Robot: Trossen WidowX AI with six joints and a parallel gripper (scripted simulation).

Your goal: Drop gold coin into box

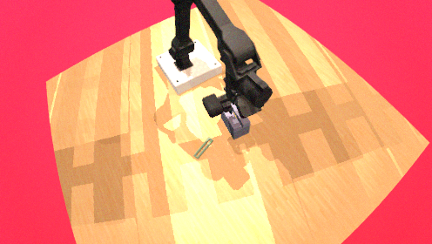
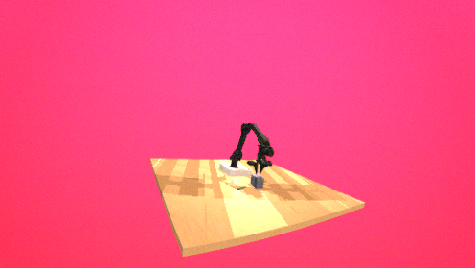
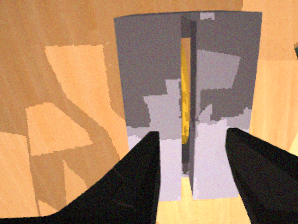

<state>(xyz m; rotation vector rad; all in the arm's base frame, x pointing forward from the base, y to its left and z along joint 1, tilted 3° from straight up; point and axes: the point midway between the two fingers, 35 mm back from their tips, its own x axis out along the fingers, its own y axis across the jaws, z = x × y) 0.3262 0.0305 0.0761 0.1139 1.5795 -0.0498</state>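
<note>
My gripper tip is 60 mm above the gold coin.
</note>
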